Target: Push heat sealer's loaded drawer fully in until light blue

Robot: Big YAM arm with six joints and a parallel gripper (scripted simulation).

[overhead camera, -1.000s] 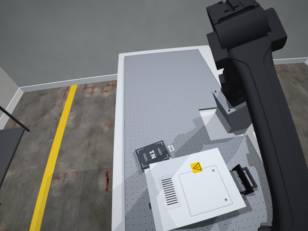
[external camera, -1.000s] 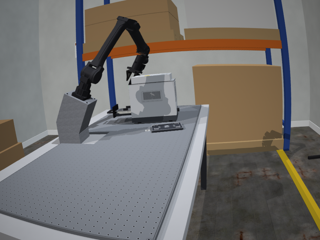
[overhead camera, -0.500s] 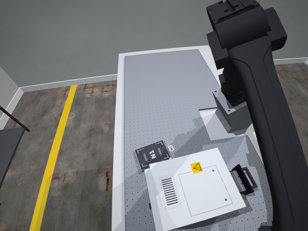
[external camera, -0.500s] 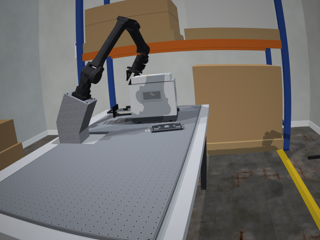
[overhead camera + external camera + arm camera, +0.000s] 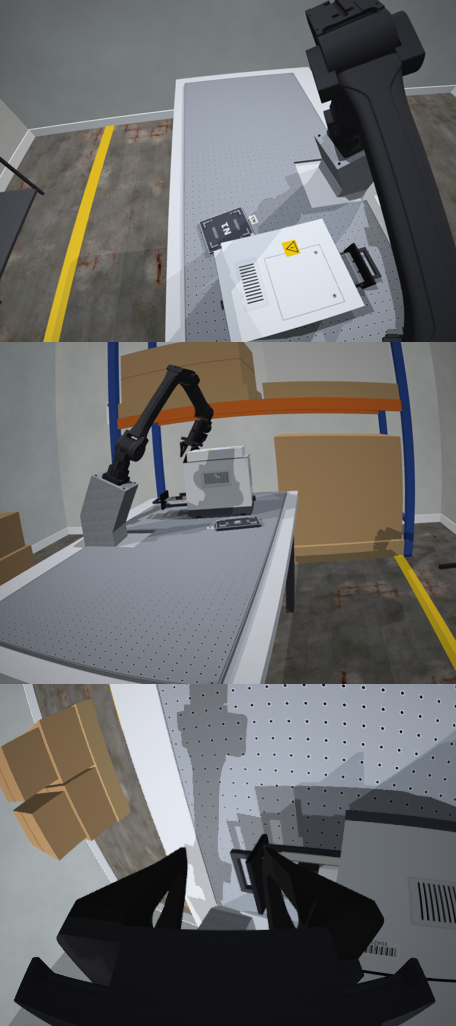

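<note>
The black drawer is 1 cm behind my hand, 18 cm to the right of it and 18 cm below it. The rest, counted from my hand: white tag 16 cm ahead, 44 cm to the right, 25 cm below.
</note>
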